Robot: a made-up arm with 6 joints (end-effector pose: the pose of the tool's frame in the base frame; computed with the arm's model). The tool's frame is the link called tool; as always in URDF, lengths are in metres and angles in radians.
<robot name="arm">
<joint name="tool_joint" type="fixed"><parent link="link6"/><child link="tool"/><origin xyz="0 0 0" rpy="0 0 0"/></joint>
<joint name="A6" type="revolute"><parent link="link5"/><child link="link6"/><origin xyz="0 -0.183 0" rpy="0 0 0"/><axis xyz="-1 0 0"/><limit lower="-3.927" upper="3.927" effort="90" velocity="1.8"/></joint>
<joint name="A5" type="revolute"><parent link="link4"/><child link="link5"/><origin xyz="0.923 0 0" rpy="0 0 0"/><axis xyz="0 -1 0"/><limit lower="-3.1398" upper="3.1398" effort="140" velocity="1.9"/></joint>
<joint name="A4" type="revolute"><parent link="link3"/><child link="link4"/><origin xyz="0 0 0" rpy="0 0 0"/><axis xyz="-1 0 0"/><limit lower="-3.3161" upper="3.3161" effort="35" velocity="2.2"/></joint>
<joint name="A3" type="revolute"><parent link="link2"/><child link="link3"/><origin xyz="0 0 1.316" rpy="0 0 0"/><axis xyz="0 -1 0"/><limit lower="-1.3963" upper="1.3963" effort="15" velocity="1.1"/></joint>
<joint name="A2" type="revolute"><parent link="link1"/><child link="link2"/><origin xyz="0 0 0" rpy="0 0 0"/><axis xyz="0 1 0"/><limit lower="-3.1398" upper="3.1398" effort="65" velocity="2.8"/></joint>
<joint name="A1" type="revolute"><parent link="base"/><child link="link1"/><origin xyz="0 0 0.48" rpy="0 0 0"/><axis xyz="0 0 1"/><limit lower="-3.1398" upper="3.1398" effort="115" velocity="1.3"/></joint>
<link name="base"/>
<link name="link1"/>
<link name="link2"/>
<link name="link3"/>
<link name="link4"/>
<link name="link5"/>
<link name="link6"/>
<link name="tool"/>
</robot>
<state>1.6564 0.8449 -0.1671 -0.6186 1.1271 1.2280</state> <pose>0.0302 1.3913 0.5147 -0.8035 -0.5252 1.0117</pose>
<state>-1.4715 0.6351 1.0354 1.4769 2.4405 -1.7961</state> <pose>0.1376 -1.5538 2.0669 -0.2151 0.1751 0.9541</pose>
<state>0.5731 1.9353 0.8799 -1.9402 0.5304 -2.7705</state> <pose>1.2547 0.8884 -0.8763 -1.9751 0.8851 0.9576</pose>
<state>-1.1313 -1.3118 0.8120 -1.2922 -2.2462 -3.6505</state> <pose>-0.7294 1.4330 1.6949 3.0155 -0.2123 -0.6719</pose>
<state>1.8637 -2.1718 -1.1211 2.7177 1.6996 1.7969</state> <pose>0.0401 -0.7107 0.5742 0.1596 1.7633 1.3442</pose>
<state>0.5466 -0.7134 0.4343 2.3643 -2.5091 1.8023</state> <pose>-0.5798 -0.2000 2.3694 -0.7671 1.9634 -0.6310</pose>
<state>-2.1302 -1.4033 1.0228 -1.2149 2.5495 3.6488</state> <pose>0.9445 1.6287 1.4343 -1.1316 1.0530 2.5756</pose>
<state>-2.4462 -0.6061 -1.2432 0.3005 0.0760 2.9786</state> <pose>-0.1308 0.1185 1.0561 -0.9707 2.4391 0.4193</pose>
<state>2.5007 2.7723 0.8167 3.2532 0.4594 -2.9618</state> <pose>-0.1966 -0.0802 -1.5951 2.8237 -0.6977 -1.1591</pose>
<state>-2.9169 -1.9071 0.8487 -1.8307 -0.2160 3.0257</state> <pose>1.9903 0.4066 0.5569 2.0036 -0.1991 0.3282</pose>
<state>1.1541 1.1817 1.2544 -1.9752 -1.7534 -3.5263</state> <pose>0.8045 1.9955 0.8785 0.2542 -1.7458 2.1214</pose>
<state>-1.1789 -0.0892 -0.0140 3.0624 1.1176 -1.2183</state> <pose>0.4749 -0.6716 1.8745 -0.9632 1.3670 0.1335</pose>
